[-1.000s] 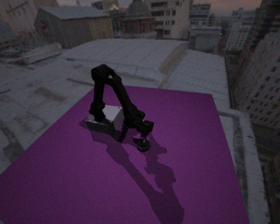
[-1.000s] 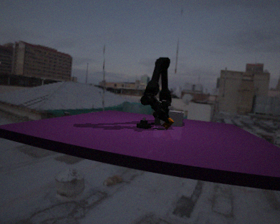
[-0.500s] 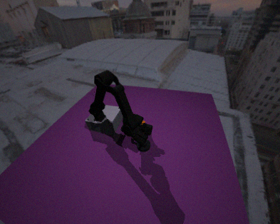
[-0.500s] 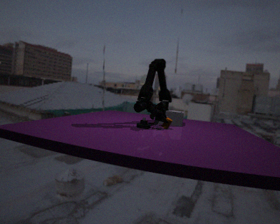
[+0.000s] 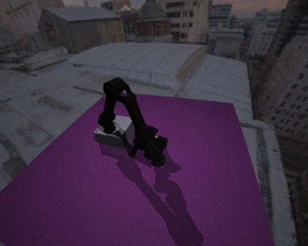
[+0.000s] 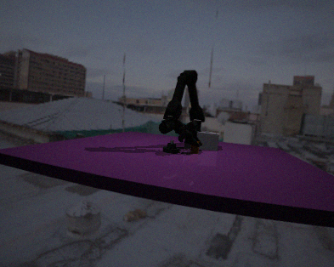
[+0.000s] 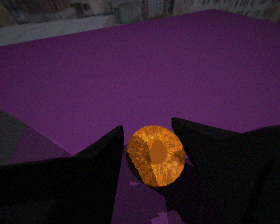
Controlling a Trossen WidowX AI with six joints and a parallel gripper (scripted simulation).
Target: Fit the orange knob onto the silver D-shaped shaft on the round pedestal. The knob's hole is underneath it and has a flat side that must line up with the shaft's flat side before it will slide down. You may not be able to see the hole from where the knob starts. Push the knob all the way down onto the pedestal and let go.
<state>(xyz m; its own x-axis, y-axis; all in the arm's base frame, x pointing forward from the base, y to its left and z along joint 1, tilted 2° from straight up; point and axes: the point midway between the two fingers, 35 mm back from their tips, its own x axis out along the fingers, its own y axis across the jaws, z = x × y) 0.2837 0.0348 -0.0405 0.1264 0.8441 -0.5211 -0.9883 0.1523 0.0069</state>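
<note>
My gripper tip is 30 mm to the left of the orange knob. From my gripper tip the other things lie so: round dark pedestal: 140 mm to the right, 50 mm ahead, 10 mm below.
</note>
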